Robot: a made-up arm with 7 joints.
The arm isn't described. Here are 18 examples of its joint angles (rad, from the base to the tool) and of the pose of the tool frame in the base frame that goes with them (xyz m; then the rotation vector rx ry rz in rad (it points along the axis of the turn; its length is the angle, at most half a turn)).
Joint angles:
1: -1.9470 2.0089 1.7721 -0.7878 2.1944 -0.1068 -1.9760
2: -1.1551 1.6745 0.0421 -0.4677 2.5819 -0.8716 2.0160
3: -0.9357 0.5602 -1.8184 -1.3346 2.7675 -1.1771 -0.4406
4: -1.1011 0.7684 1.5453 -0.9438 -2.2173 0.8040 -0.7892
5: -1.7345 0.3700 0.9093 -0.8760 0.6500 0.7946 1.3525
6: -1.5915 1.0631 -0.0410 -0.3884 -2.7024 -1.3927 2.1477
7: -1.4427 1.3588 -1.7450 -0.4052 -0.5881 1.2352 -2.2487
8: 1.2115 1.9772 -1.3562 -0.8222 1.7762 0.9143 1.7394
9: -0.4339 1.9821 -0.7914 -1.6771 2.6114 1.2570 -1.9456
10: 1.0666 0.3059 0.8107 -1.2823 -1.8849 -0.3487 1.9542
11: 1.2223 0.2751 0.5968 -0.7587 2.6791 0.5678 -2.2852
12: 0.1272 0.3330 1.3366 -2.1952 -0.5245 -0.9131 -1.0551
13: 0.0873 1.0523 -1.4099 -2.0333 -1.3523 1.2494 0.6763
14: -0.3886 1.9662 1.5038 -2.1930 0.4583 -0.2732 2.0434
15: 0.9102 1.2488 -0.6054 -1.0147 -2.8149 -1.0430 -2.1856
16: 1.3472 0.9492 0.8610 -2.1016 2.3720 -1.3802 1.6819
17: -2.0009 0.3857 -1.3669 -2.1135 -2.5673 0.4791 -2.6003
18: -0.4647 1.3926 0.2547 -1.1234 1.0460 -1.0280 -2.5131
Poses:
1: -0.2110 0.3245 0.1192 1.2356 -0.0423 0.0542
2: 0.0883 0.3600 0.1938 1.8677 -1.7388 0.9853
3: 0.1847 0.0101 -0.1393 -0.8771 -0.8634 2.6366
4: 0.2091 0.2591 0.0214 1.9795 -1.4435 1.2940
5: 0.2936 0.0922 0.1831 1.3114 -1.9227 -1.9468
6: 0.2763 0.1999 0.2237 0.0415 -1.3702 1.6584
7: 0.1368 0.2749 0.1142 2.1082 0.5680 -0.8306
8: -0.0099 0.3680 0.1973 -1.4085 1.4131 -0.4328
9: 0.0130 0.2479 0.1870 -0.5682 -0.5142 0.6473
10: -0.1942 0.1559 -0.0904 0.9013 -1.3690 2.3106
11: -0.2766 0.0735 -0.0857 0.9220 -1.2360 2.6487
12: -0.0036 0.2135 -0.0641 -0.6544 2.7694 1.1050
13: -0.0711 0.1089 -0.1013 -0.4234 -1.8156 0.6705
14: -0.1192 0.1531 0.2853 -2.0643 -0.4773 0.0373
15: -0.1367 0.2934 -0.1027 2.1899 -1.1796 1.4348
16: -0.1034 0.2355 0.0138 1.9671 -0.6188 -0.5007
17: 0.1328 -0.0561 0.1195 -1.5597 0.2764 -0.4363
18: 0.1730 0.3432 0.1229 -0.9838 2.3943 0.5220
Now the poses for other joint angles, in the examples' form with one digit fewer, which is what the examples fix.
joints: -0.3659 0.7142 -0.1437 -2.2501 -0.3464 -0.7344 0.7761
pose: 0.102 0.109 -0.019 -2.388 -0.783 0.183
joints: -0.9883 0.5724 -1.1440 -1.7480 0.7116 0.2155 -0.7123
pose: 0.172 0.003 -0.065 -1.415 -1.106 0.163
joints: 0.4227 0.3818 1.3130 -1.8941 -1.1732 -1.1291 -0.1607
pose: -0.084 0.221 -0.086 0.023 -2.232 -0.252
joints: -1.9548 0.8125 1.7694 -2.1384 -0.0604 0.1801 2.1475
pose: 0.111 0.190 0.115 1.949 -1.051 1.285
